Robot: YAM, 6 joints.
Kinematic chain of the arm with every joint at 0, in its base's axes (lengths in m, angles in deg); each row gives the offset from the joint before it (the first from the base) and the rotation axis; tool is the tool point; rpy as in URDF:
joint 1: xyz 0 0 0.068 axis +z
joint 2: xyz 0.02 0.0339 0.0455 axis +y
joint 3: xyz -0.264 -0.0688 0 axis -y
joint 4: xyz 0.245 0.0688 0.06 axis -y
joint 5: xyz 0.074 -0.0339 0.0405 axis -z
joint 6: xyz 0.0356 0 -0.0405 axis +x
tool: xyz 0 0 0 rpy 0 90 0
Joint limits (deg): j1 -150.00..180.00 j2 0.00..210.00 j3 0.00..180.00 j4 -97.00..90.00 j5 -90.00..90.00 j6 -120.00..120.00
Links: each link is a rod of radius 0.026 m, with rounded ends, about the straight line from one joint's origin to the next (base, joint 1, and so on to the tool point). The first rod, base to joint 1, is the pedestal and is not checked.
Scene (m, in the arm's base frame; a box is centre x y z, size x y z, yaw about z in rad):
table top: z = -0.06
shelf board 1: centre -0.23 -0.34 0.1 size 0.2 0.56 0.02 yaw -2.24
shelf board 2: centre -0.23 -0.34 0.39 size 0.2 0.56 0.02 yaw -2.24
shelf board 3: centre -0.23 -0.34 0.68 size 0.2 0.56 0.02 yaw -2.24
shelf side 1: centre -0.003 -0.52 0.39 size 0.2 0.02 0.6 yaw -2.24
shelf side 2: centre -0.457 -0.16 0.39 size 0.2 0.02 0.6 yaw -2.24
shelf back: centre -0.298 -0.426 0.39 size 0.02 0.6 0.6 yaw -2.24
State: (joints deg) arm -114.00 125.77 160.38 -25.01 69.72 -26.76
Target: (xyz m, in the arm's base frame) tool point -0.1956 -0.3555 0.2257
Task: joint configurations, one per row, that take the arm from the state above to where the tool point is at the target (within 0.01 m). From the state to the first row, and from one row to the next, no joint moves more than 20 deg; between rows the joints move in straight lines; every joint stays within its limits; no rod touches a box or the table.
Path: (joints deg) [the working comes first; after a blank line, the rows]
Joints at the target: -114.13 116.82 94.38 -56.99 68.87 -26.76
Straight joint move there: touches shelf board 2.

1: -103.76 112.61 141.61 -15.76 67.18 -25.55
2: -93.52 99.45 122.83 -6.52 64.64 -24.33
3: -83.28 86.29 104.06 2.73 62.10 -23.12
4: -73.03 73.13 85.28 11.97 59.56 -21.90
5: -62.79 59.97 66.51 21.22 57.03 -20.69
6: -52.55 46.81 47.74 30.46 54.49 -19.47
7: -60.68 53.16 49.09 12.07 56.21 -20.69
8: -68.81 59.51 50.45 -6.33 57.93 -21.90
9: -76.94 65.85 51.80 -24.72 59.65 -23.12
10: -85.07 72.20 53.16 -43.12 61.37 -24.33
11: -93.19 78.55 54.51 -61.52 63.08 -25.55
12: -101.32 84.90 55.87 -79.91 64.80 -26.76
13: -107.72 100.86 75.13 -68.45 66.84 -26.76
14: -114.13 116.82 94.38 -56.99 68.87 -26.76

